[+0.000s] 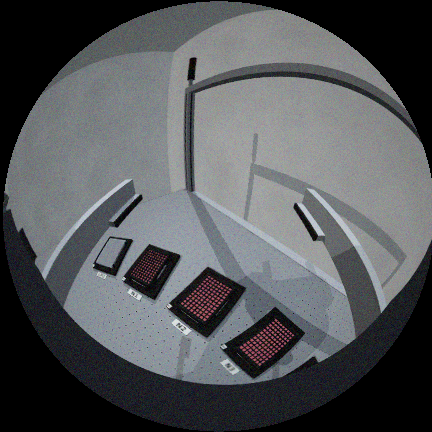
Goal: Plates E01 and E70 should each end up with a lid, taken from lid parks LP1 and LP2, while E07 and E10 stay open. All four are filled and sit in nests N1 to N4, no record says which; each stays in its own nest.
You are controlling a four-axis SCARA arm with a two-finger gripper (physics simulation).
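Places are measured from the arm's base along level axes (x ahead, y up, z right), in metres.
Where they show: gripper, between the fingertips: point(216, 189).
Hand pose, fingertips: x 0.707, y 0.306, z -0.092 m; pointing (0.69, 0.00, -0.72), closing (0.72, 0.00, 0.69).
Note:
Each offset is from my fingertips to the top centre of the thing. "*": to the spot under its first point. Level surfaces: height alone.
My gripper point(216, 189) is open and empty, its two fingers wide apart above the bench. Three plates with red wells sit in black nests in a row: the plate at N1 @[dy -0.267, dx -0.072, dz -0.199 m] point(148, 266), the plate at N2 @[dy -0.267, dx +0.006, dz -0.032 m] point(206, 299) and the plate at N3 @[dy -0.267, dx +0.022, dz +0.150 m] point(268, 341). Their plate codes cannot be read, and I cannot tell whether a clear lid covers any of them. Left of N1 is a small black park @[* dy -0.275, dx -0.184, dz -0.313 m] point(111, 254) with a pale grey top; its label is blurred. A dark edge at the lower right is cut off, and N4 cannot be made out.
A perforated grey bench @[dy -0.293 m] point(125, 330) carries the nests. A dark upright post point(190, 140) stands at its back corner, with a long bar point(290, 70) running right from its top. Pale walls rise behind. Shadows fall across the right of the bench.

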